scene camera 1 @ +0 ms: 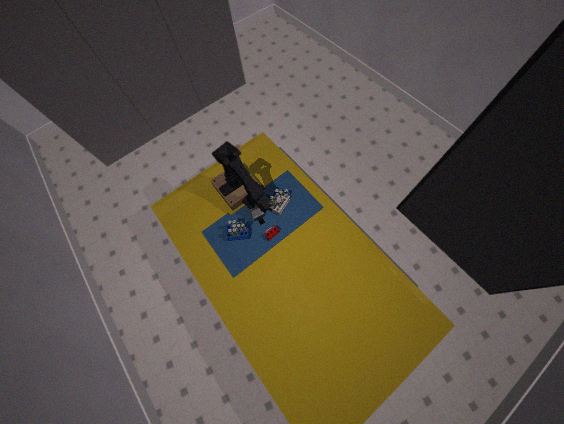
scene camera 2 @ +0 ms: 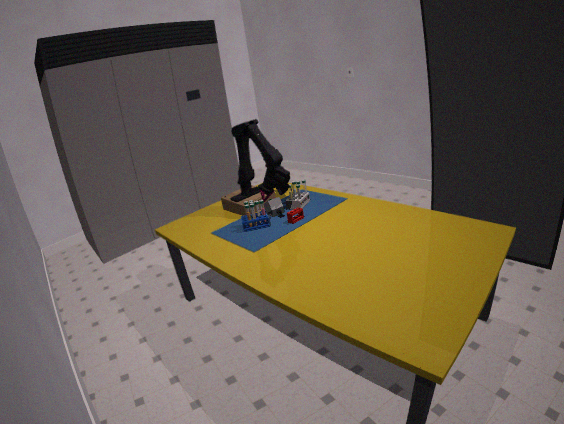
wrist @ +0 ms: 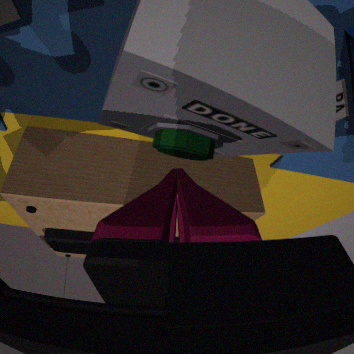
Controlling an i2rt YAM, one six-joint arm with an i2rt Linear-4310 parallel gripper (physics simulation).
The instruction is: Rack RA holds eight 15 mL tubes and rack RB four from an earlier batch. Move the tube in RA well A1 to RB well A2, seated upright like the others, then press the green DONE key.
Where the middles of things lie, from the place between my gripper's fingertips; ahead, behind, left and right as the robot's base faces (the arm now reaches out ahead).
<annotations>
Now: the grey box with green button (wrist: pixel 200 85) 80 mm ahead of my hand, 10 mm to the left of it and 10 mm below it.
</annotations>
